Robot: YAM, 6 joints.
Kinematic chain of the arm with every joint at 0, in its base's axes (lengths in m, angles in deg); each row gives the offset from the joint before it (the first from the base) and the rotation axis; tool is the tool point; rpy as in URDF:
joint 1: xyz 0 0 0.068 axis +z
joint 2: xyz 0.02 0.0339 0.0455 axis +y
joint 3: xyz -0.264 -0.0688 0 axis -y
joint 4: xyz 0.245 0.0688 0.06 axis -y
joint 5: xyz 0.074 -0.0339 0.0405 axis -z
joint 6: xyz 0.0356 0 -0.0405 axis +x
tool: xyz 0 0 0 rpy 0 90 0
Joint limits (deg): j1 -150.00..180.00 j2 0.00..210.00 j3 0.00..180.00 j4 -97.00..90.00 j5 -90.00..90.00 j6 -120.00..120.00
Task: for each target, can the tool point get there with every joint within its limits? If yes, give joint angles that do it. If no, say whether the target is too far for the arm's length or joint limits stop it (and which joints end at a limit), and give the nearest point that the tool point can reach.
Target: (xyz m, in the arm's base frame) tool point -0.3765 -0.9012 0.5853
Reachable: no: too far | nearest point -0.2241 -0.5364 0.3903 | short by 0.441 m
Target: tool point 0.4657 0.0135 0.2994
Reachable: yes | joints 0.09 111.92 95.98 -11.51 -21.09 -12.38
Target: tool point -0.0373 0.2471 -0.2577
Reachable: yes | joints 95.64 191.12 98.60 -44.69 -21.06 -99.16
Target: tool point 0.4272 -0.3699 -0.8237
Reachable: no: too far | nearest point 0.2880 -0.2494 -0.3553 | short by 0.503 m
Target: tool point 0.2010 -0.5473 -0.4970
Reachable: no: too far | nearest point 0.1572 -0.4280 -0.3151 | short by 0.222 m
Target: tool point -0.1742 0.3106 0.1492
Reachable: yes | joints 124.04 115.28 75.84 -53.73 56.14 -42.38
